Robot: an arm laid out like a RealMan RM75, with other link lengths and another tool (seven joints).
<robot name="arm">
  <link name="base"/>
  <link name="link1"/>
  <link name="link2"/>
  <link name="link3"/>
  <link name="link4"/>
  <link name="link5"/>
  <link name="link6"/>
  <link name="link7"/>
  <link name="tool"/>
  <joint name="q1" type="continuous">
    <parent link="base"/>
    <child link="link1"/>
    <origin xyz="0 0 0.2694" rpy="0 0 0"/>
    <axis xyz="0 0 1"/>
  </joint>
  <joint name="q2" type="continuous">
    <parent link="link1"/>
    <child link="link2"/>
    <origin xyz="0 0 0" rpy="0 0 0"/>
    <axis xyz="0 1 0"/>
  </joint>
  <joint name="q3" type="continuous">
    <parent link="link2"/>
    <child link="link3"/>
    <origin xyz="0 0 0.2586" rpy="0 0 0"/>
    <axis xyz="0 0 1"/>
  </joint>
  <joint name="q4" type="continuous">
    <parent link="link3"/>
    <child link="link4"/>
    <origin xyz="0 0 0" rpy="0 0 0"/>
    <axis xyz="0 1 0"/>
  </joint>
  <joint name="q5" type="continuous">
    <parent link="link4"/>
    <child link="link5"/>
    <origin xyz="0 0 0.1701" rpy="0 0 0"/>
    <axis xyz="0 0 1"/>
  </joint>
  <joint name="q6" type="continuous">
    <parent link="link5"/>
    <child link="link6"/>
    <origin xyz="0 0 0" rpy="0 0 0"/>
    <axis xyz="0 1 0"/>
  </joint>
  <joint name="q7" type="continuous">
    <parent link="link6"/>
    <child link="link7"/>
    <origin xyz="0 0 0.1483" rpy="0 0 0"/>
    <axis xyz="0 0 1"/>
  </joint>
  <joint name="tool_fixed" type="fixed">
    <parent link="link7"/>
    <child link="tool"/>
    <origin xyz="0.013 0.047 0.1" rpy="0 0.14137 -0.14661"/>
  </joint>
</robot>
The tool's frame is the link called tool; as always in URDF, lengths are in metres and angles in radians. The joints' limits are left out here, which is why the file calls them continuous.
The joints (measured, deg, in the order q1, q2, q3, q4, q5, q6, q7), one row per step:
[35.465, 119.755, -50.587, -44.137, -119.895, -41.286, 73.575]
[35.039, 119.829, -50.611, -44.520, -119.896, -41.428, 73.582]
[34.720, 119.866, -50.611, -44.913, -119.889, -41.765, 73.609]
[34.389, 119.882, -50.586, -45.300, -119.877, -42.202, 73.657]
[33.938, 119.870, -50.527, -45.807, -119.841, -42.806, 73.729]
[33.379, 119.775, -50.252, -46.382, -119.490, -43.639, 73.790]
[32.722, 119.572, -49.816, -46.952, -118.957, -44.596, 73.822]
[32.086, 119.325, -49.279, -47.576, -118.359, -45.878, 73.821]
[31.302, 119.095, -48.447, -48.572, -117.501, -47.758, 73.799]
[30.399, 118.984, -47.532, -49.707, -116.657, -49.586, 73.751]
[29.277, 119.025, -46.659, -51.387, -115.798, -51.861, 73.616]
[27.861, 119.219, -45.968, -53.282, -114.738, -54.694, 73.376]
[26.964, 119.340, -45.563, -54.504, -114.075, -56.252, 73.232]
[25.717, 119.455, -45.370, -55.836, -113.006, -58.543, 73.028]
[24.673, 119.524, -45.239, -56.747, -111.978, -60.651, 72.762]
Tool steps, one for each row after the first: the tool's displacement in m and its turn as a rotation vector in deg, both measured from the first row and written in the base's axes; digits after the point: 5 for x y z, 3 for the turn. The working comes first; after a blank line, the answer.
Tool pose at each row, in the base's axes (x y z in m, rotation vector in deg; the steps are taken from these numbers as rounded here):
[0.27501, 0.45386, -0.04314, -126.853, 10.149, -14.034]
[0.27664, 0.45240, -0.04259, -126.772, 10.280, -14.100]
[0.27715, 0.45110, -0.04212, -126.829, 10.272, -14.026]
[0.27765, 0.44955, -0.04170, -126.953, 10.297, -13.908]
[0.27849, 0.44749, -0.04086, -127.100, 10.372, -13.743]
[0.27914, 0.44544, -0.03872, -127.137, 10.742, -13.187]
[0.28042, 0.44331, -0.03533, -127.057, 11.322, -12.483]
[0.28081, 0.44088, -0.03176, -127.119, 11.783, -11.572]
[0.27950, 0.43789, -0.02698, -127.198, 12.214, -10.065]
[0.27847, 0.43455, -0.02198, -127.113, 12.667, -8.562]
[0.27606, 0.42986, -0.01699, -127.156, 12.594, -6.925]
[0.27252, 0.42220, -0.01391, -127.671, 12.249, -5.000]
[0.27073, 0.41787, -0.01130, -127.774, 11.995, -3.945]
[0.26778, 0.41024, -0.01012, -128.442, 11.603, -2.387]
[0.26486, 0.40291, -0.00997, -129.226, 11.229, -0.900]

[0.00163, -0.00146, 0.00055, 0.075, -0.011, -0.117]
[0.00214, -0.00276, 0.00102, 0.028, 0.046, -0.086]
[0.00264, -0.00431, 0.00144, -0.079, 0.155, -0.063]
[0.00348, -0.00637, 0.00228, -0.201, 0.318, -0.059]
[0.00413, -0.00842, 0.00442, -0.158, 0.850, -0.127]
[0.00541, -0.01055, 0.00781, 0.020, 1.548, -0.292]
[0.00580, -0.01298, 0.01138, 0.076, 2.368, -0.299]
[0.00449, -0.01597, 0.01616, 0.174, 3.606, -0.071]
[0.00346, -0.01931, 0.02116, 0.422, 4.831, 0.140]
[0.00105, -0.02400, 0.02615, 0.536, 5.981, 0.776]
[-0.00249, -0.03166, 0.02923, 0.187, 7.292, 1.703]
[-0.00428, -0.03599, 0.03184, 0.164, 7.969, 2.259]
[-0.00723, -0.04362, 0.03302, -0.394, 9.013, 3.080]
[-0.01015, -0.05095, 0.03317, -1.085, 10.022, 3.854]

